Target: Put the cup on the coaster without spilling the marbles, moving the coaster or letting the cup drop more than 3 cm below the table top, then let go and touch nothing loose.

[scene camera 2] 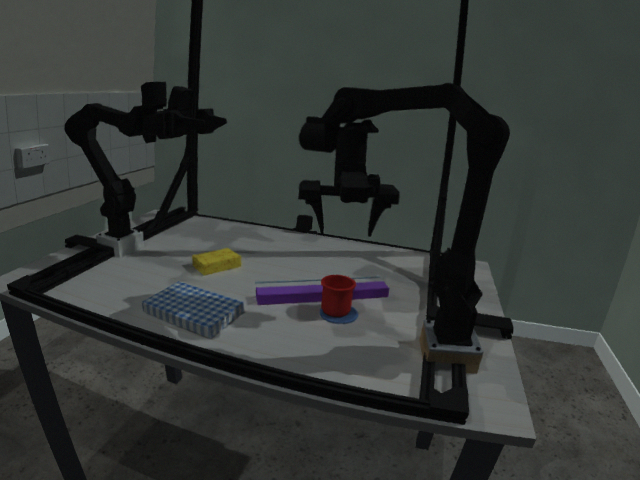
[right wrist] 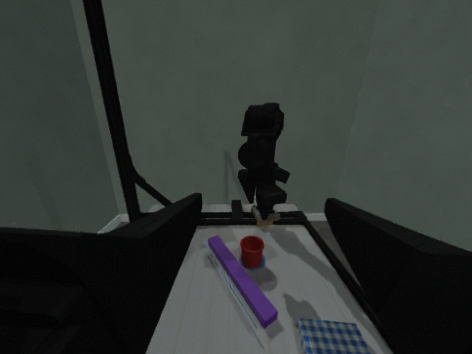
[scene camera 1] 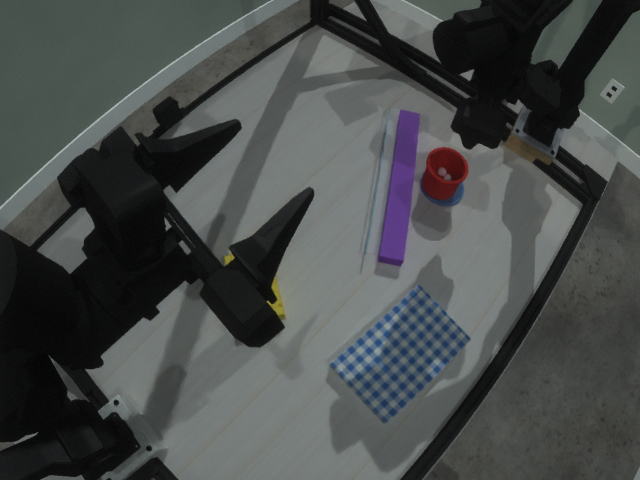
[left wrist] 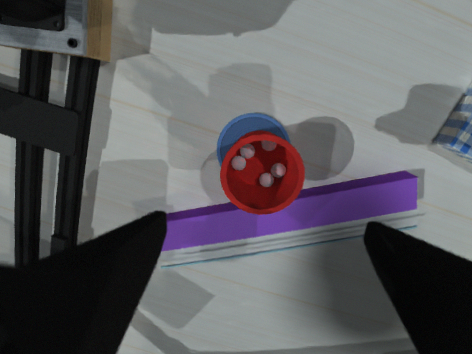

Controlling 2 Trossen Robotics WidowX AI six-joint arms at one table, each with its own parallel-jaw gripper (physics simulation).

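Places are measured from the left arm's base along level axes (x down, y right, z back), in metres.
Pixels of known places: left gripper, fingertip midpoint: (scene camera 2: 345,235) (right wrist: 257,210) (left wrist: 266,226); right gripper, fingertip midpoint: (scene camera 2: 215,122) (right wrist: 262,201) (scene camera 1: 273,154); left arm's base, link origin: (scene camera 2: 452,335) (scene camera 1: 539,129); right arm's base, link origin: (scene camera 2: 119,233) (scene camera 1: 112,441).
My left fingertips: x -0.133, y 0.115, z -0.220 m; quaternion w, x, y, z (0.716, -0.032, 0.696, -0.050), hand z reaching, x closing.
For each thing: its middle in the pictures, then the offset to it from my left fingertips. "*": a spot on its surface instead.
- red cup, body centre: (left wrist: 260,166) (scene camera 1: 442,175) (scene camera 2: 337,296) (right wrist: 251,252) dx +0.142, dy +0.011, dz -0.005 m
- blue coaster, body centre: (left wrist: 253,150) (scene camera 1: 442,185) (scene camera 2: 338,313) (right wrist: 252,259) dx +0.178, dy +0.004, dz +0.002 m
- purple bar, body centre: (left wrist: 279,222) (scene camera 1: 395,178) (scene camera 2: 322,290) (right wrist: 231,271) dx +0.167, dy +0.081, dz -0.043 m
- thin clear strip, surface spot: (scene camera 1: 376,187) * dx +0.154, dy +0.097, dz -0.086 m
- blue checked block, body centre: (scene camera 1: 402,353) (scene camera 2: 192,307) dx +0.167, dy -0.076, dz -0.297 m
- yellow sponge, body centre: (scene camera 1: 254,287) (scene camera 2: 216,261) dx +0.165, dy +0.164, dz -0.332 m
A red cup (scene camera 1: 440,181) (scene camera 2: 337,297) (left wrist: 262,192) (right wrist: 252,252) stands upright on the blue coaster (scene camera 1: 453,198) (scene camera 2: 353,314) (left wrist: 246,126) (right wrist: 262,262). Several pale marbles (scene camera 1: 443,173) (left wrist: 266,179) lie inside the cup. My left gripper (scene camera 2: 345,235) (left wrist: 266,226) is open and empty, high above the table and clear of the cup. My right gripper (scene camera 1: 276,158) is open and empty, raised high at the left side in scene camera 1, far from the cup.
A purple bar (scene camera 1: 401,191) (scene camera 2: 289,295) (left wrist: 300,208) (right wrist: 243,281) lies beside the cup, with a thin clear strip (scene camera 1: 376,186) along it. A blue checked block (scene camera 1: 400,353) (scene camera 2: 192,308) and a yellow sponge (scene camera 1: 279,298) (scene camera 2: 216,261) lie farther off. A black frame (scene camera 1: 496,372) edges the table.
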